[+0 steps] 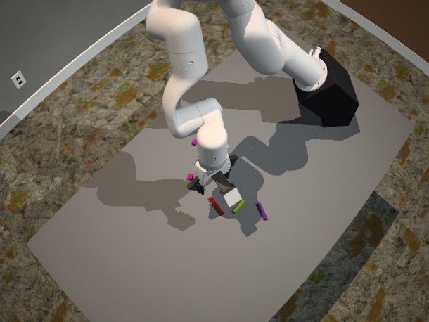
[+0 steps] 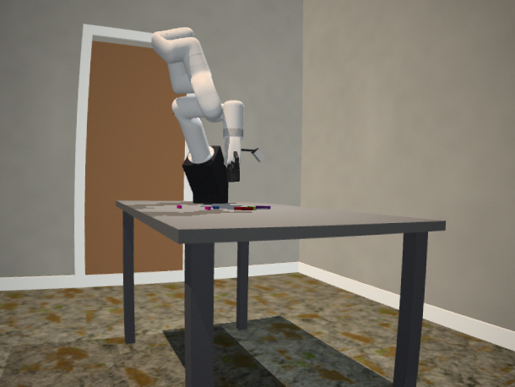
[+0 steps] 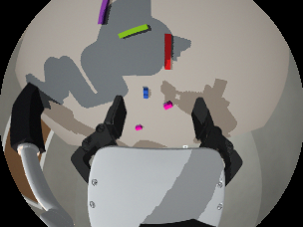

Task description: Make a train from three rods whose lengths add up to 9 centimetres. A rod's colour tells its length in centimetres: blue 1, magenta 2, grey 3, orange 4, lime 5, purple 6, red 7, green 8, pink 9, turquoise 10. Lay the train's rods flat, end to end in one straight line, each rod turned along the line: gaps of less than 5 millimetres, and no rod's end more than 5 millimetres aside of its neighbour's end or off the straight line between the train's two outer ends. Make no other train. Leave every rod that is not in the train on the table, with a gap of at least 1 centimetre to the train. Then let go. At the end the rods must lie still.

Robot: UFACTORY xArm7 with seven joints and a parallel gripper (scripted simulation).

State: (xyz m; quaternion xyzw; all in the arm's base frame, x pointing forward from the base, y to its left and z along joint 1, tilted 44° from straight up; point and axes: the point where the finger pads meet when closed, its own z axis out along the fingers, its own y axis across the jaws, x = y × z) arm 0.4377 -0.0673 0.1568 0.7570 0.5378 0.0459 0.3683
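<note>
Right now the red rod is 11 cm below my hand, 3 cm to the left of it and 3 cm ahead of it. Round my hand: lime rod: 11 cm below, 9 cm to the left; purple rod: 17 cm to the left, 11 cm below, 1 cm behind; blue rod: 11 cm below, 5 cm behind, 4 cm to the right.
</note>
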